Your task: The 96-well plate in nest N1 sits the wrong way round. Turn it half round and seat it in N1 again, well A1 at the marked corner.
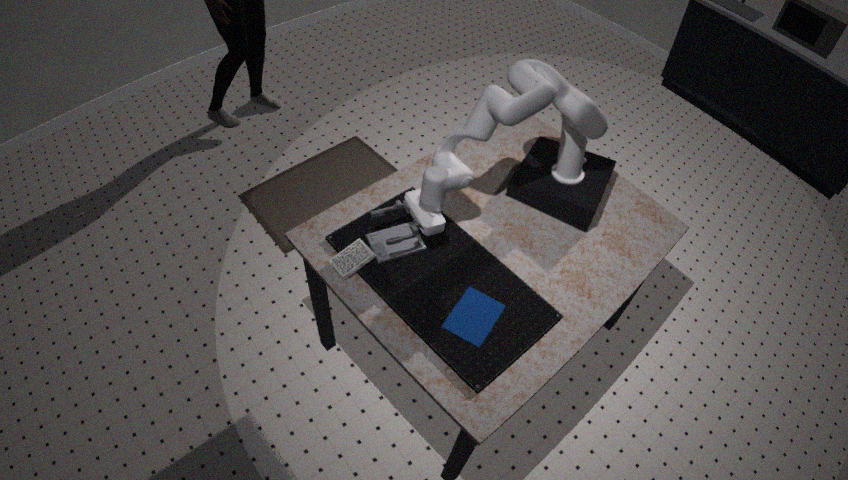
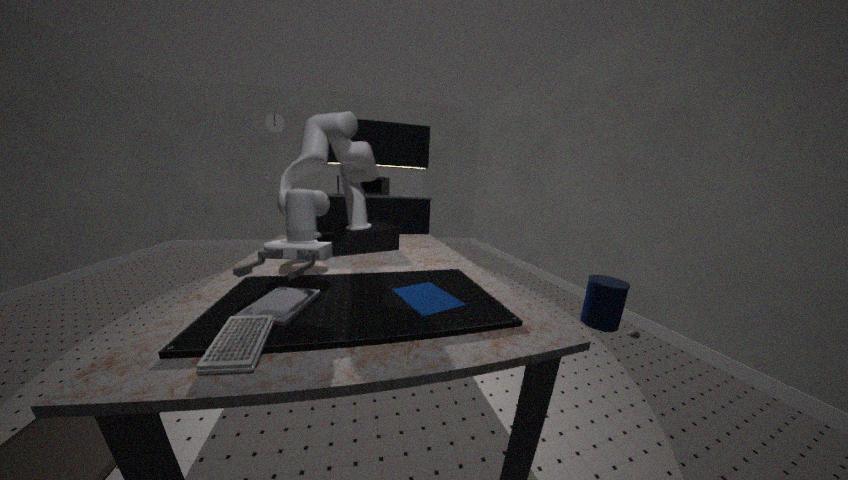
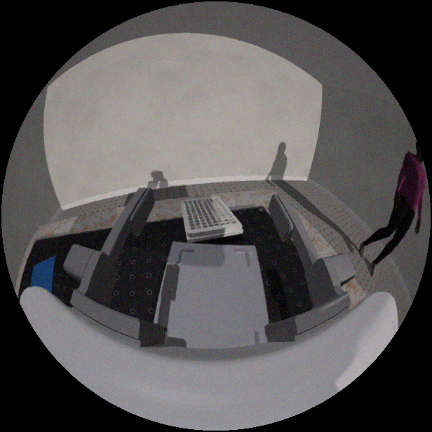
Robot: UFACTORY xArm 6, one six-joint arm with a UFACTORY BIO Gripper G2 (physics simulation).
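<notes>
The white 96-well plate is out of the nest. It lies across the black board's front edge, partly over the table, slightly askew and apparently tilted, with its inner end close to the nest. Whether it touches the nest is unclear. The grey nest N1 is empty on the board. My gripper is open and empty, raised above and behind the nest, its fingers pointing toward the plate and standing wider than it. Well A1 and the marked corner cannot be made out.
A flat blue square lies on the perforated black board. The arm's black base stands on the table behind it. A person stands on the floor beyond the table.
</notes>
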